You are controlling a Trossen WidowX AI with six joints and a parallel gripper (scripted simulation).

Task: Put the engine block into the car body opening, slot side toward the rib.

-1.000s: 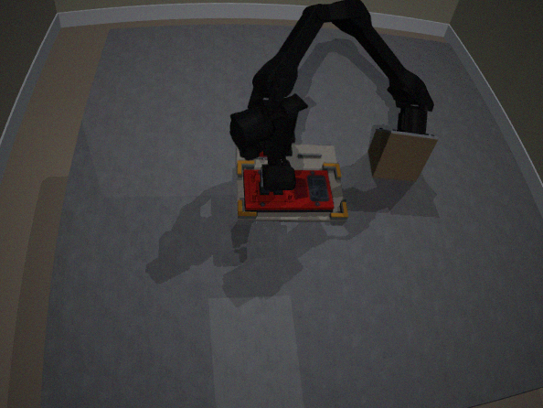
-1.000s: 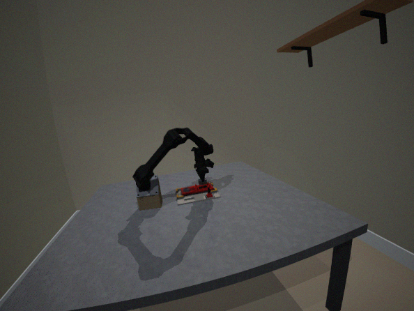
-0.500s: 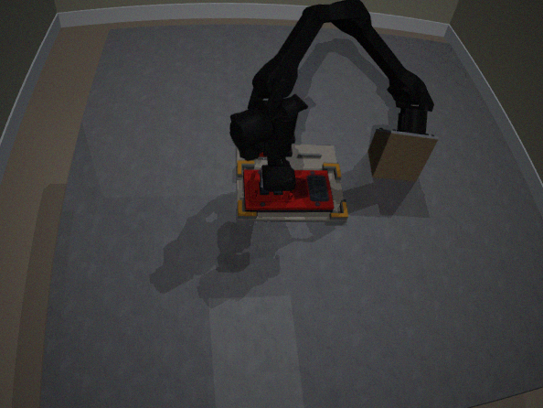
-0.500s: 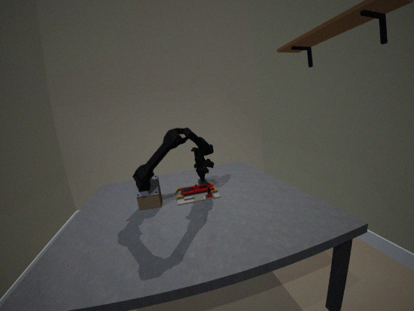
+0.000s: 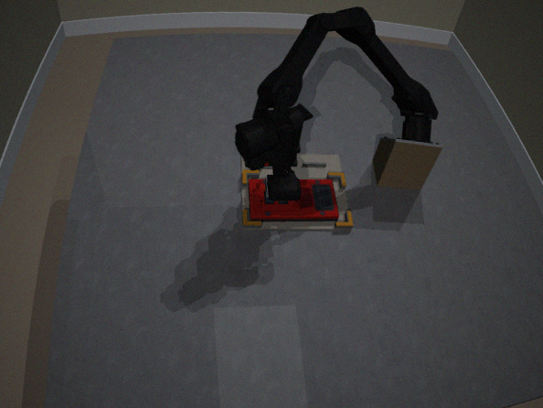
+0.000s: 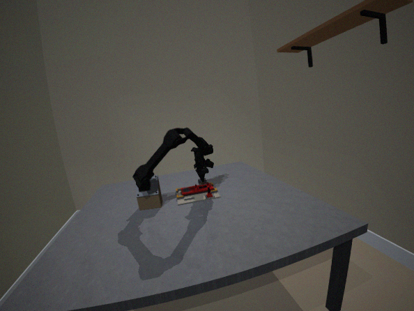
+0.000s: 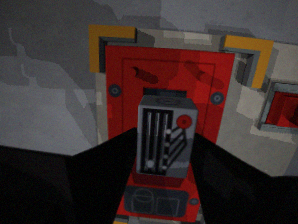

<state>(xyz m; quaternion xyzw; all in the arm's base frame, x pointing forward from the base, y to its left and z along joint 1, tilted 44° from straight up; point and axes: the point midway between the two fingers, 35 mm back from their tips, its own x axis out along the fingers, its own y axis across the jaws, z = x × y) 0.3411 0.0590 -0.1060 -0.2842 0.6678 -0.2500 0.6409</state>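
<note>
The engine block is 1 cm below my gripper tip.
</note>
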